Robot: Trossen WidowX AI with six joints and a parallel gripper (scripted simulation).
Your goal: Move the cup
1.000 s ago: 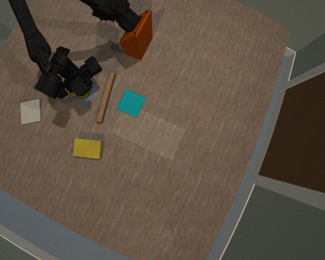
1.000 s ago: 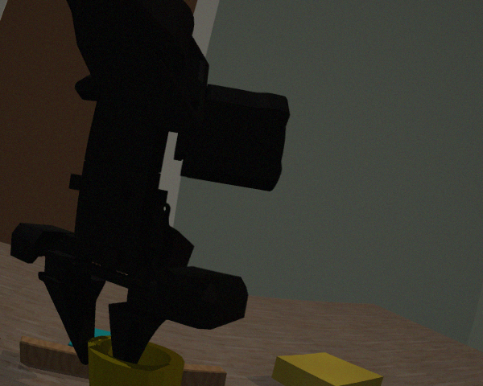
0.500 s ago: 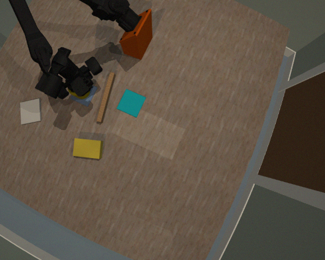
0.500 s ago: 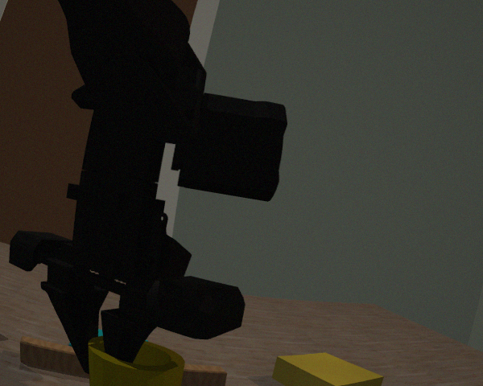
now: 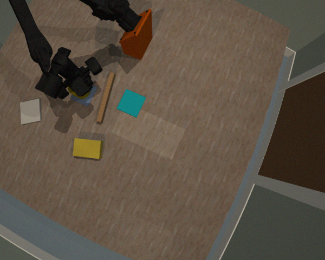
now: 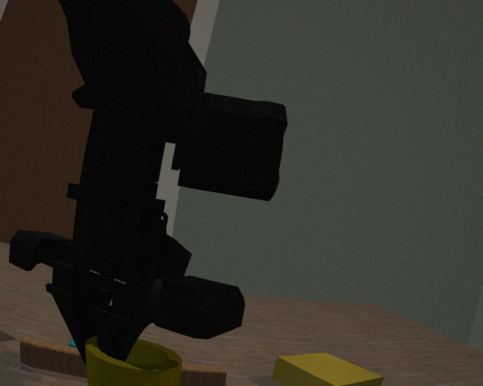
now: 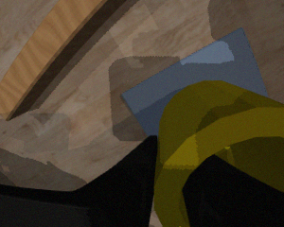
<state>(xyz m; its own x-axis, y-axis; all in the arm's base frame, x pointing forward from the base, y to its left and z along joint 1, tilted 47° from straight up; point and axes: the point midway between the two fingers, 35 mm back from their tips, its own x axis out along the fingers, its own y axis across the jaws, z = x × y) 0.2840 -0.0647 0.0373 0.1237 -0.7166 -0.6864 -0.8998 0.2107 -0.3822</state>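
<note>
The blue pad lies 30 mm ahead of my gripper tip, 10 mm to the right of it and 40 mm below it. From my gripper tip the other things lie so: yellow cup: 20 mm ahead, 10 mm to the right; teal pad: 30 mm behind, 190 mm to the left, 40 mm below; wooden bar: 90 mm to the left, 30 mm below.
</note>
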